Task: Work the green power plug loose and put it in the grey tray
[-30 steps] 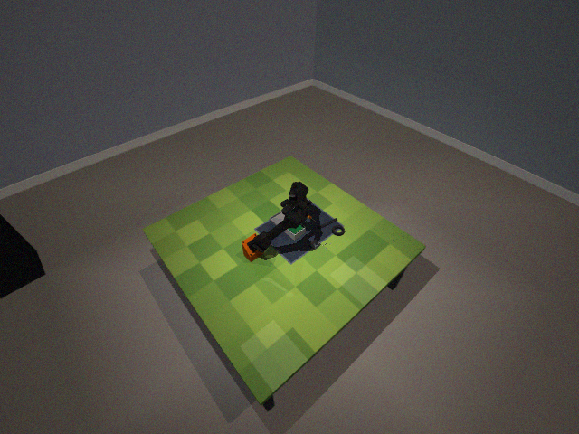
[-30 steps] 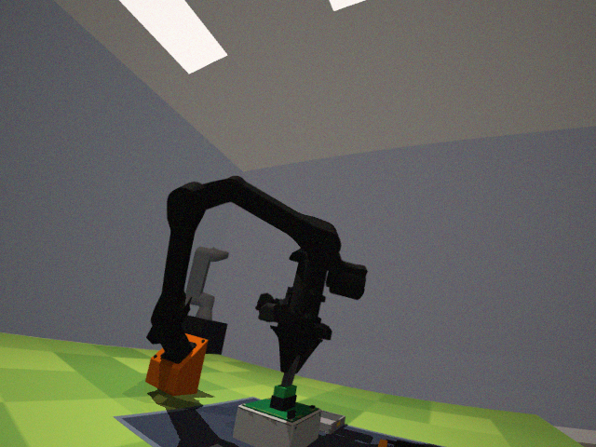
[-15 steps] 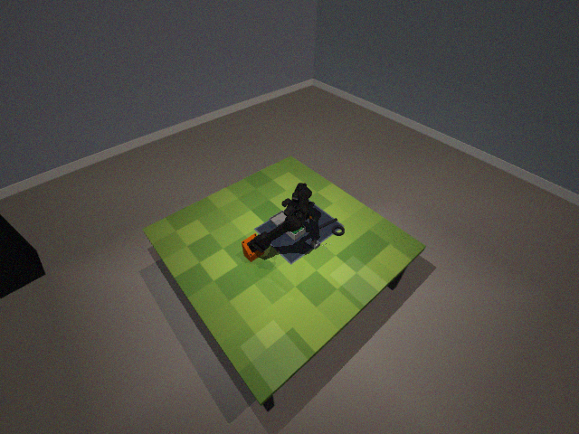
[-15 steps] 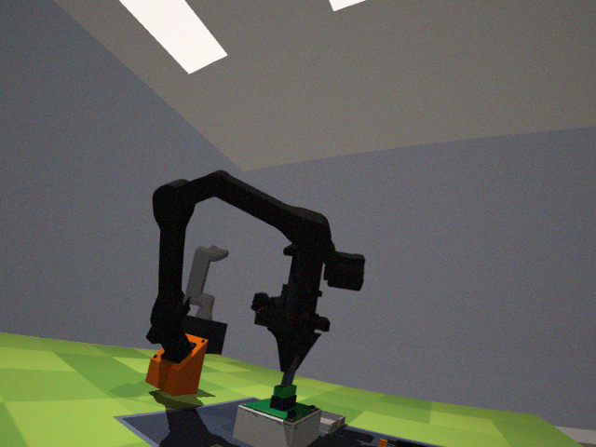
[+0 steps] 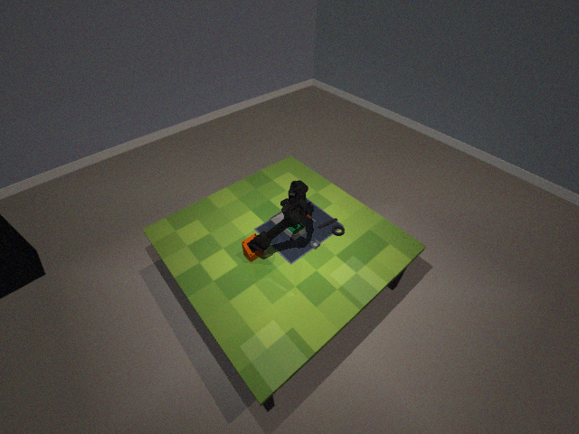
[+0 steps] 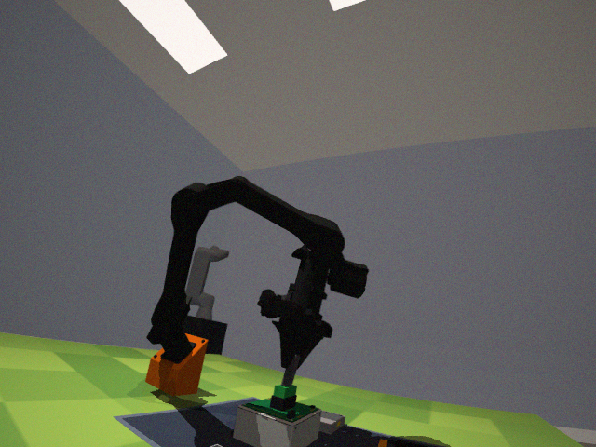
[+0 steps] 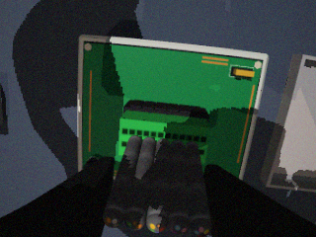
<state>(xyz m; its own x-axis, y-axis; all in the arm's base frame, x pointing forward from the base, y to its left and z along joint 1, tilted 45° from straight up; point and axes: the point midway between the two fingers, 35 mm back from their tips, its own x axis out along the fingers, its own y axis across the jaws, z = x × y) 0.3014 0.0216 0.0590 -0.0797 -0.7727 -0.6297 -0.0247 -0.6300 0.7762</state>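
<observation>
My gripper tip is now 3 cm above the green power plug. Also, from my gripper tip: dark mat: 12 cm below, 5 cm ahead; dark bar: 21 cm ahead, 12 cm below, 11 cm to the right.
</observation>
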